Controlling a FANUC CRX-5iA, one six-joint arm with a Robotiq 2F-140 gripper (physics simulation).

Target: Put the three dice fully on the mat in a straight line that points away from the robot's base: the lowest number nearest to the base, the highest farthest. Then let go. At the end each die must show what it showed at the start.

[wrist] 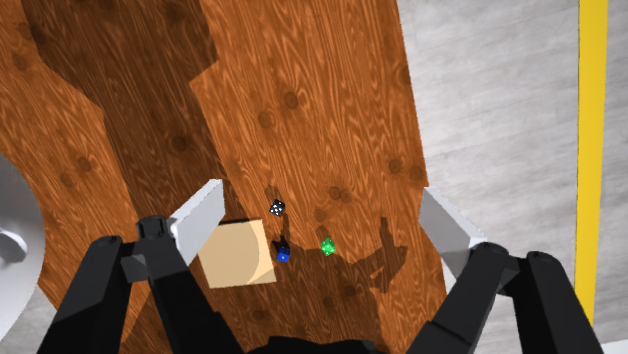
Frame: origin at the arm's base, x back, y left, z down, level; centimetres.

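Where they show: gripper, fingertip midpoint: (321,200).
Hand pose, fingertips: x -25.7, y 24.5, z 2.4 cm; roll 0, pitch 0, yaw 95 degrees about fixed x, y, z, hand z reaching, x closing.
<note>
Things, the pixels of their top centre, and the offset from my fingertips. Level surfaces: height alone.
- black die, top centre: (276,210) dx -13.1, dy -8.9, dz +25.7 cm
- beige mat, top centre: (234,256) dx -23.4, dy -18.6, dz +27.3 cm
- blue die, top centre: (282,257) dx -22.9, dy -8.8, dz +25.7 cm
- green die, top centre: (327,249) dx -21.6, dy -0.3, dz +25.6 cm
- brown wooden table, surface height: dz +27.7 cm
A black die (277,207) with several white pips lies on the wooden table just beyond the upper right corner of the beige mat (230,255). A blue die (283,254) lies close to the mat's right edge, off the mat; one pip shows on its brighter face. A green die (328,246) with light pips lies farther right on the table; its number is too small to tell. My gripper (321,200) is wide open and empty, high above the table. The three dice appear between its two fingers, and its left finger overlaps the view of the mat's left side.
The brown wooden table (320,60) has its right edge running down beside the right finger, with grey floor (500,100) and a yellow floor stripe (592,150) beyond. A light grey round body (20,210) stands at the far left. Dark shadows cross the table.
</note>
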